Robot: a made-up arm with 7 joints.
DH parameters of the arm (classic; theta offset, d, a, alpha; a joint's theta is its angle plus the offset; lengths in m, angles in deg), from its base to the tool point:
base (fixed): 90 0.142 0 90
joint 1: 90 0.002 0.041 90
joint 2: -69.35 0 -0.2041 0
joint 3: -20.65 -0.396 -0.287 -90
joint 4: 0 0.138 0.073 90
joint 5: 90 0.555 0.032 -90
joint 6: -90 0.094 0.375 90
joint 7: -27.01 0 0.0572 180
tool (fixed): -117.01 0.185 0 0
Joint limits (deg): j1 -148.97..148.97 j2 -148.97..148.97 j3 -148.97..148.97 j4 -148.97..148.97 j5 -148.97..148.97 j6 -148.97..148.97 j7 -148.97..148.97
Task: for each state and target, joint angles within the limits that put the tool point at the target. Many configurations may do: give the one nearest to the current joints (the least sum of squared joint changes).
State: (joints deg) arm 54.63 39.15 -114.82 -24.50 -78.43 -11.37 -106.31
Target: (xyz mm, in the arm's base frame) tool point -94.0 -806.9 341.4
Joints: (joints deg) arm 99.69 33.75 -123.87 -48.40 -75.44 -20.31 -108.82
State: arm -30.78 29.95 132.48 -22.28 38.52 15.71 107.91
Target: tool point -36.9 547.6 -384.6
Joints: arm 0.16 19.08 125.44 3.60 35.42 2.87 104.85
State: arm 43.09 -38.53 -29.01 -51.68 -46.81 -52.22 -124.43
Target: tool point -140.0 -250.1 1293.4
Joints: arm 18.44 -58.61 -40.23 -53.99 -48.31 -44.63 -124.40
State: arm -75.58 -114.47 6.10 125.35 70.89 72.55 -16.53
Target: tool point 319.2 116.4 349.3
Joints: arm -92.86 -129.48 -27.72 108.27 103.07 60.92 -10.57
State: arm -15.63 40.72 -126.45 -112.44 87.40 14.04 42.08
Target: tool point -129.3 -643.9 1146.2
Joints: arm -8.12 36.83 -139.14 -91.45 91.65 37.36 43.60
